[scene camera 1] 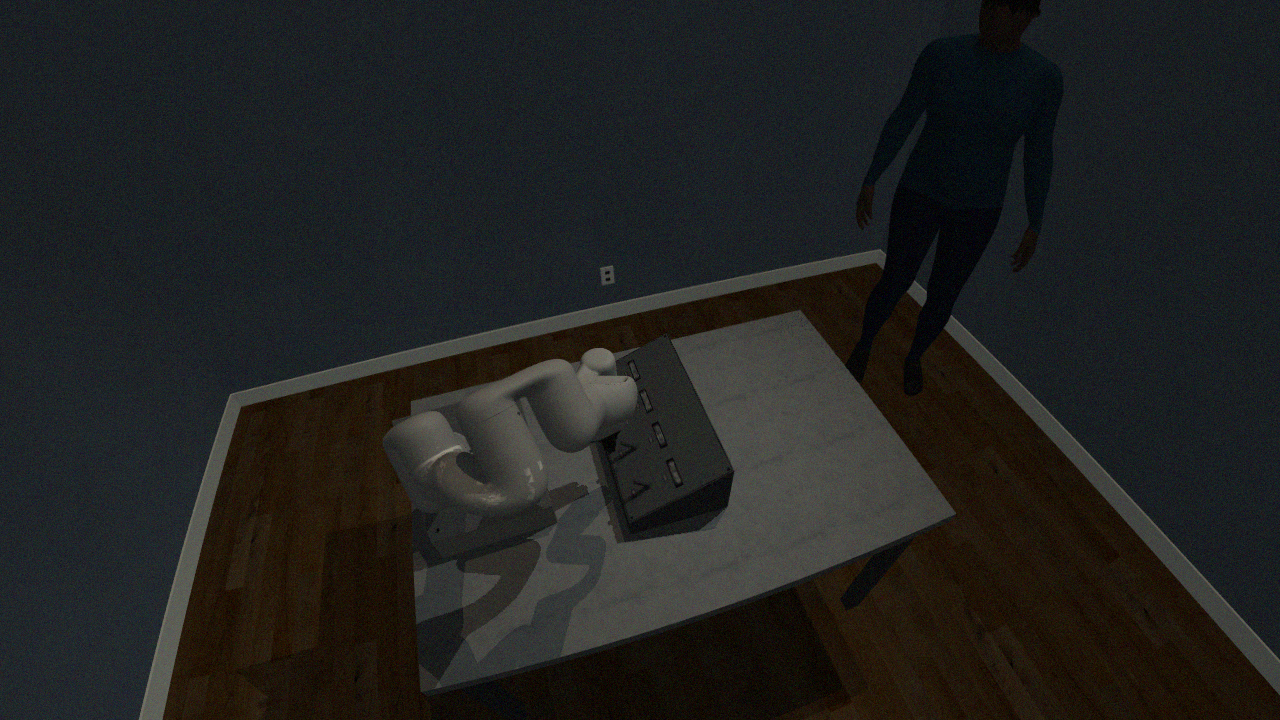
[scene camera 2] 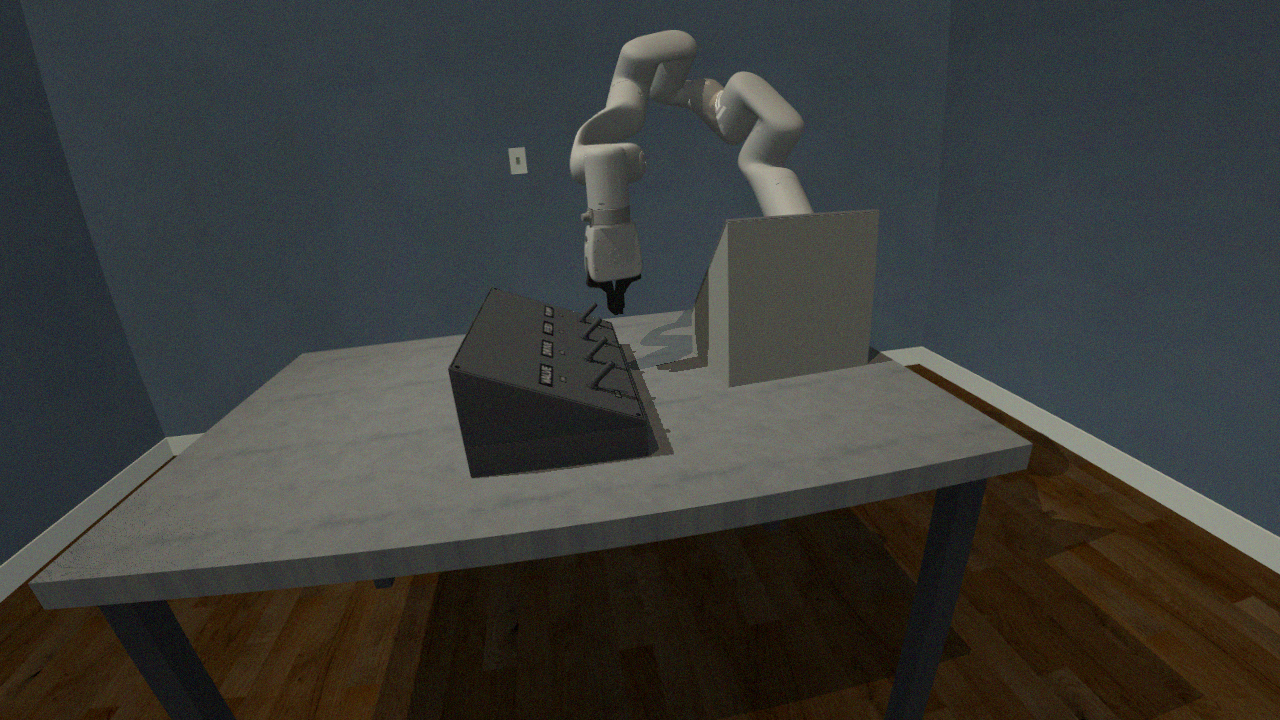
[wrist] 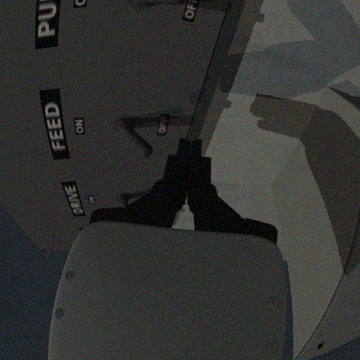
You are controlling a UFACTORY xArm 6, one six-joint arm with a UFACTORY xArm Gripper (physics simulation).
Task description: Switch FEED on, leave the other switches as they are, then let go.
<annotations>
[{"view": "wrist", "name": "my gripper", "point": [190, 153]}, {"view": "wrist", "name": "dark sloped switch panel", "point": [78, 78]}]
</annotations>
